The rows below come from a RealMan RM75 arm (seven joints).
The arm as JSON. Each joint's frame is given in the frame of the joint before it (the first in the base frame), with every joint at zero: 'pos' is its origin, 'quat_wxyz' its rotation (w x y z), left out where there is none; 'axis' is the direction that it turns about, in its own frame. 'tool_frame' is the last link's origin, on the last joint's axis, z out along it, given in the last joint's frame.
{
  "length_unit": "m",
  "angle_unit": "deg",
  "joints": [
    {
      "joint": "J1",
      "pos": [
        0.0,
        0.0,
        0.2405
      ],
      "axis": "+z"
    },
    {
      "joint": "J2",
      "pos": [
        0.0,
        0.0,
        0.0
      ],
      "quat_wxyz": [
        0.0,
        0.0,
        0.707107,
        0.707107
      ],
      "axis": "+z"
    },
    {
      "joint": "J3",
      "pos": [
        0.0,
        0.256,
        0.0
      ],
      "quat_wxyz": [
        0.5,
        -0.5,
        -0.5,
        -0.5
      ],
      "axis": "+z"
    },
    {
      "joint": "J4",
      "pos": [
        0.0,
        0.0,
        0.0
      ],
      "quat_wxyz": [
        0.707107,
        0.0,
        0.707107,
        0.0
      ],
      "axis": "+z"
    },
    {
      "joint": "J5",
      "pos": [
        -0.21,
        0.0,
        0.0
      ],
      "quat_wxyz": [
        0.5,
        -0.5,
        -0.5,
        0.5
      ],
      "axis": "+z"
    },
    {
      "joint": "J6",
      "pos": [
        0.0,
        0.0,
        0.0
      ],
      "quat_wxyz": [
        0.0,
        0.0,
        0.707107,
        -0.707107
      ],
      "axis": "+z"
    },
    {
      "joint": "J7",
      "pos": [
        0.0,
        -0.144,
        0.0
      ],
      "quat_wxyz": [
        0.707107,
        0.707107,
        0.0,
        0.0
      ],
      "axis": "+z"
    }
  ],
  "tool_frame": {
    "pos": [
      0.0,
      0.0,
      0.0
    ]
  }
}
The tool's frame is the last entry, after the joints.
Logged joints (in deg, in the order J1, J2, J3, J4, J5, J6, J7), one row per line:
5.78 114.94 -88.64 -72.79 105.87 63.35 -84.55
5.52 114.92 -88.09 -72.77 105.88 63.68 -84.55
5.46 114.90 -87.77 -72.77 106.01 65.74 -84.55
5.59 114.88 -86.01 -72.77 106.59 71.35 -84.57
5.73 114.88 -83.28 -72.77 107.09 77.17 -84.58
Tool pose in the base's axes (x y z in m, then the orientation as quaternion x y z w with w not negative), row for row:
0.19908 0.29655 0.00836 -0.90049 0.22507 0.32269 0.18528
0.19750 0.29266 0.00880 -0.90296 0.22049 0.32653 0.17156
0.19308 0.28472 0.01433 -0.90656 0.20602 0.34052 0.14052
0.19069 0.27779 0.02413 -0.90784 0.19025 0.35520 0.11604
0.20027 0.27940 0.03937 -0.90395 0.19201 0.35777 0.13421
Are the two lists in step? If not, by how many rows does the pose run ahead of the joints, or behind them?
The pose runs 1 row ahead of the joints: the pose in row i belongs to the joints in row i + 1.
